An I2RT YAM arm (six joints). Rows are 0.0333 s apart.
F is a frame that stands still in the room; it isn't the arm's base.
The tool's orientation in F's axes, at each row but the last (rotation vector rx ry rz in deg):
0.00, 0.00, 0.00
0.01, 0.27, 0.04
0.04, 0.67, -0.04
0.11, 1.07, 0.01
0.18, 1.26, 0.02
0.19, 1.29, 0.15
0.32, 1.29, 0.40
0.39, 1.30, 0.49
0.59, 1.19, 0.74
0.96, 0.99, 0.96
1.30, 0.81, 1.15
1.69, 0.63, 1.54
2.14, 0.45, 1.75
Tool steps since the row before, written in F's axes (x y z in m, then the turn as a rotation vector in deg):
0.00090, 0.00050, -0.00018, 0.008, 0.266, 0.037
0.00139, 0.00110, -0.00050, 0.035, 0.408, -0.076
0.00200, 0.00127, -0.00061, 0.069, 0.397, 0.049
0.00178, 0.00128, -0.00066, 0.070, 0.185, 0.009
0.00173, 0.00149, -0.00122, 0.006, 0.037, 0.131
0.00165, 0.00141, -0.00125, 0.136, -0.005, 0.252
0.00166, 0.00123, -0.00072, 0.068, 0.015, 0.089
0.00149, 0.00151, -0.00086, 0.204, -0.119, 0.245
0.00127, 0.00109, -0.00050, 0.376, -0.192, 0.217
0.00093, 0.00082, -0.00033, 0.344, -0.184, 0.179
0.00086, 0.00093, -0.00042, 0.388, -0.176, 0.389
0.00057, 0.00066, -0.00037, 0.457, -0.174, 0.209
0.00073, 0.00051, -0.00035, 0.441, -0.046, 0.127
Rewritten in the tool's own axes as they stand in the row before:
0.00090, 0.00050, -0.00018, 0.008, 0.266, 0.037
0.00139, 0.00110, -0.00049, 0.036, 0.408, -0.076
0.00201, 0.00127, -0.00059, 0.068, 0.397, 0.050
0.00179, 0.00128, -0.00063, 0.070, 0.185, 0.010
0.00176, 0.00149, -0.00119, 0.003, 0.037, 0.131
0.00168, 0.00140, -0.00122, 0.130, -0.005, 0.255
0.00168, 0.00121, -0.00069, 0.066, 0.015, 0.090
0.00152, 0.00149, -0.00084, 0.197, -0.119, 0.250
0.00129, 0.00107, -0.00048, 0.369, -0.195, 0.227
0.00095, 0.00080, -0.00033, 0.338, -0.187, 0.188
0.00088, 0.00090, -0.00043, 0.379, -0.175, 0.398
0.00059, 0.00063, -0.00038, 0.450, -0.180, 0.219
0.00075, 0.00047, -0.00036, 0.438, -0.055, 0.132

